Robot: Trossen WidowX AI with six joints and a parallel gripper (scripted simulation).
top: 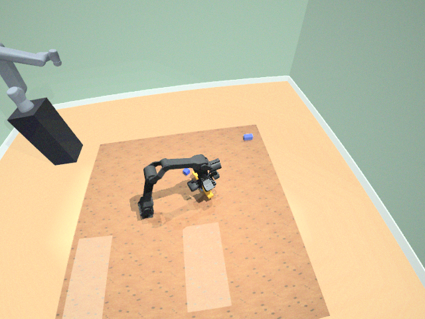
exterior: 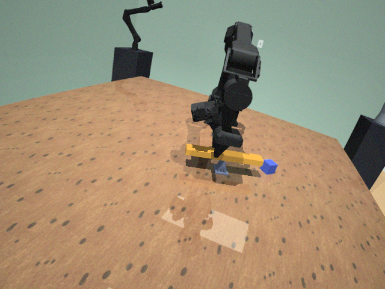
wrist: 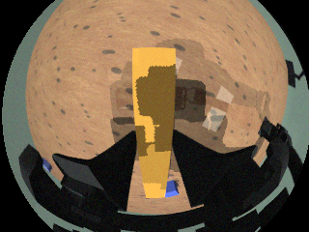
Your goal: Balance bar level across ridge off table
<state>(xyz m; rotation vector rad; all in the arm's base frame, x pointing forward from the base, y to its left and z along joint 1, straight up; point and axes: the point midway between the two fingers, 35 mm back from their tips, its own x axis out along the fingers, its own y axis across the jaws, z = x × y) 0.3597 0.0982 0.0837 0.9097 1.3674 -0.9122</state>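
My gripper tip is 1 cm past the yellow bar and 3 cm to the right of it. The rest, counted from my gripper tip: blue cube 11 cm behind, 16 cm to the left, 3 cm below.
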